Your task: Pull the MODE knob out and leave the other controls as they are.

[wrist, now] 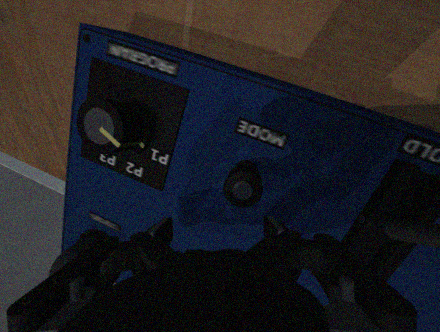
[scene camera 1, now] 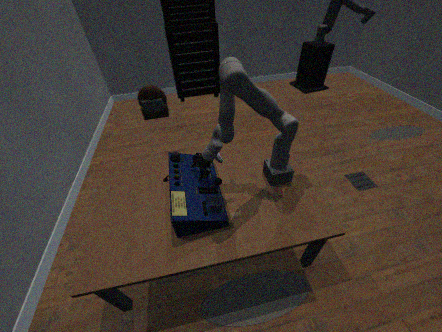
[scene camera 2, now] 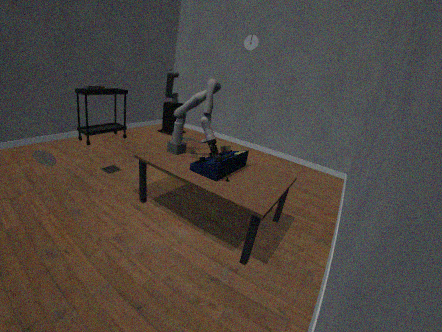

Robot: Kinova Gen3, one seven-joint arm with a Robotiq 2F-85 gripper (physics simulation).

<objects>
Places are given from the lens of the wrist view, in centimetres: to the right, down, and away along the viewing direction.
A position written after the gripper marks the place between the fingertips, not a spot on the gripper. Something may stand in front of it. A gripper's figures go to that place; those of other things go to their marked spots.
gripper (wrist: 217, 226): 0, 6, 15
blue control panel (wrist: 327, 166): 9, 0, 13
</objects>
